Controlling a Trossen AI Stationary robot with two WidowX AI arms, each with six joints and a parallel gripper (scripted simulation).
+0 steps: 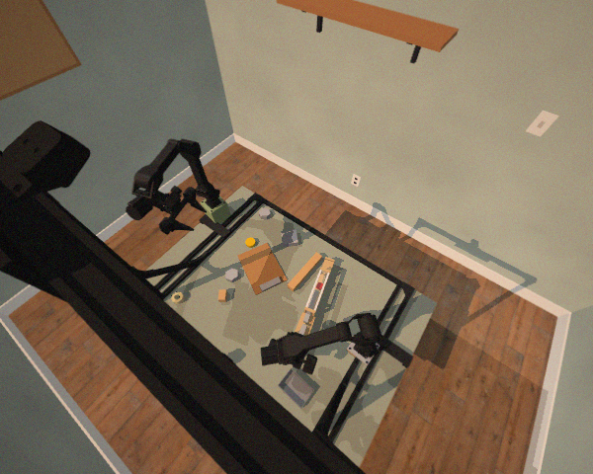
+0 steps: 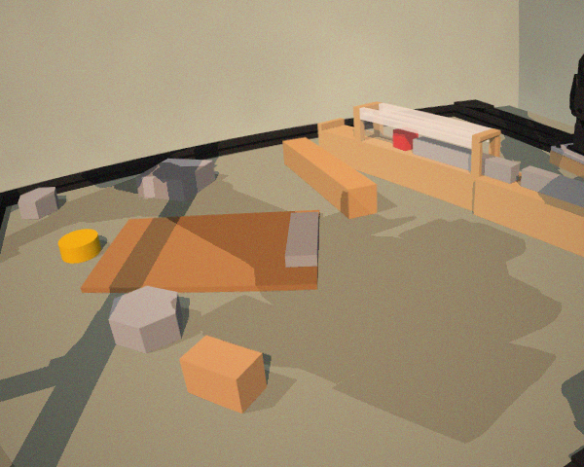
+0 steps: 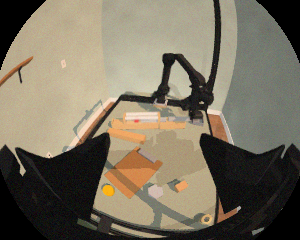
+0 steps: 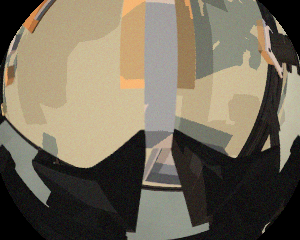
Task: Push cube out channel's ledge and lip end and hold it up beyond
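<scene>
Right now my right hand is 31 cm short of the red cube, 12 cm to the right of it and 3 cm above it. Round my right hand: grey tray: 6 cm behind, 8 cm to the right, 8 cm below; channel: 28 cm ahead, 11 cm to the left, 3 cm below; tan bar: 33 cm ahead, 23 cm to the left, 7 cm below.
</scene>
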